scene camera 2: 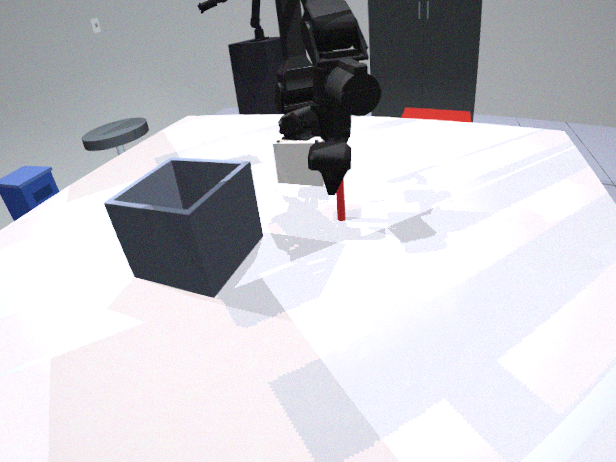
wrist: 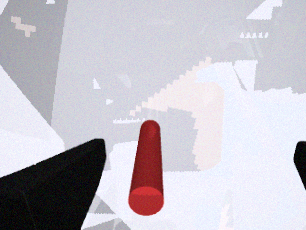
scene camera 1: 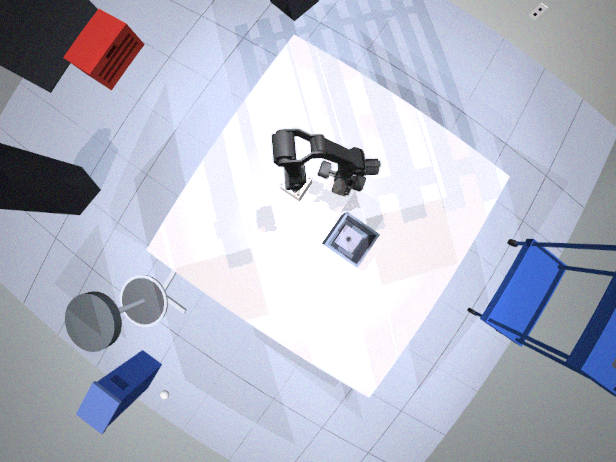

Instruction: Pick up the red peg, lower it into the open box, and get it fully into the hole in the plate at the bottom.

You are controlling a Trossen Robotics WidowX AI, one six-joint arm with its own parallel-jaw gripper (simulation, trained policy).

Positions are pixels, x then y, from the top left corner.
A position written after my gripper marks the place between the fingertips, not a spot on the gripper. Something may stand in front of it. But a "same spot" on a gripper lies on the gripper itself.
Labels:
My gripper shows in scene camera 2 [332, 181], in the wrist view and in scene camera 1. The same spot on my gripper: [wrist: 65, 184] is [scene camera 1: 349, 183].

